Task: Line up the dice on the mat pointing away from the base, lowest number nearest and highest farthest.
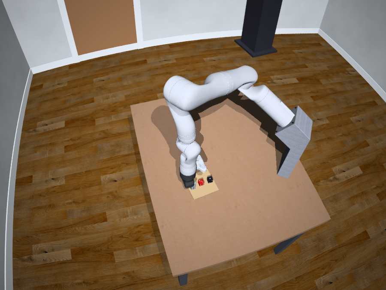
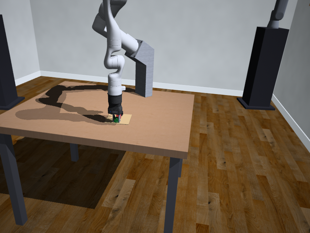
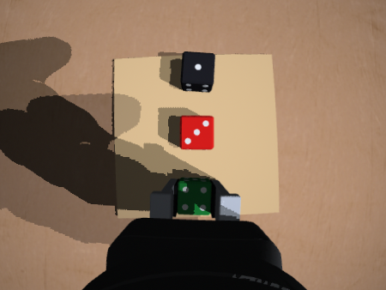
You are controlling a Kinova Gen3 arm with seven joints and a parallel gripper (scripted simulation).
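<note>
Now: the green die 1 cm below my hand. Also, from my hand: tan mat 5 cm behind, 2 cm below, 1 cm to the left; then red die 5 cm behind, 1 cm to the left, 1 cm below; then black die 10 cm behind, 1 cm to the left, 1 cm below.
</note>
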